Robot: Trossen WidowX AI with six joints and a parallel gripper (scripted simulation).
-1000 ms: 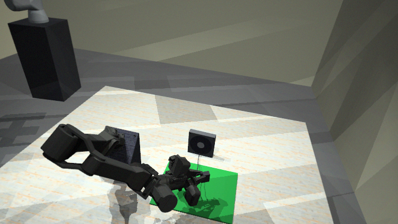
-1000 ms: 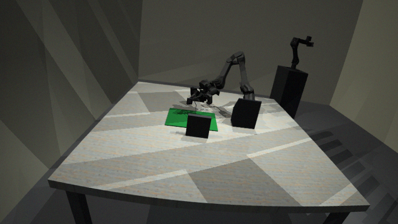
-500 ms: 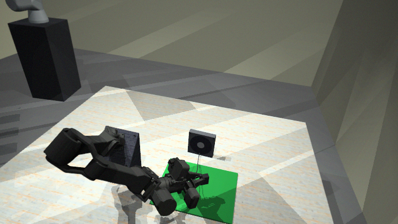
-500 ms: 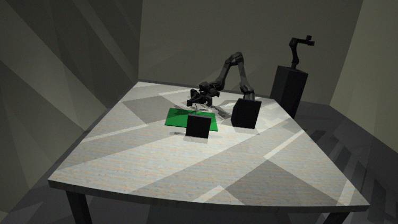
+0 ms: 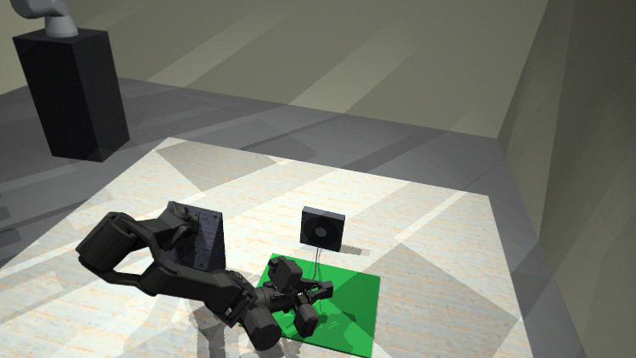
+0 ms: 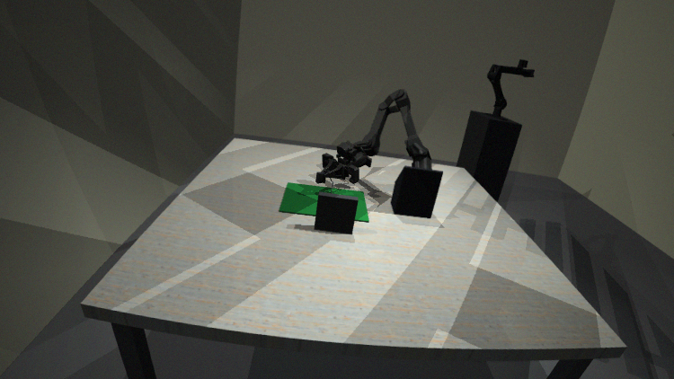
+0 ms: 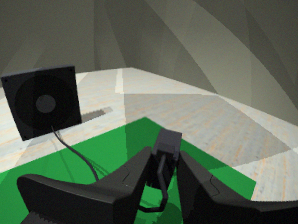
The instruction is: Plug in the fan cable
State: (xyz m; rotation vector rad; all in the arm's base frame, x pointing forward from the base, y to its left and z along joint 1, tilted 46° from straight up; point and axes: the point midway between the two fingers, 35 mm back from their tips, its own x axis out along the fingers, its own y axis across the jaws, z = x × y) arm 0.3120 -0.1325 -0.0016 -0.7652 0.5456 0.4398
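Now: the green board 20 mm behind my gripper tip, 40 mm to the left of it and 100 mm below it. From my gripper tip the other things lie so: white four-pin fan header: 70 mm behind, 40 mm to the left, 90 mm below; fan cable plug: 10 mm below; black fan box: 30 mm behind, 230 mm to the left, 30 mm below.
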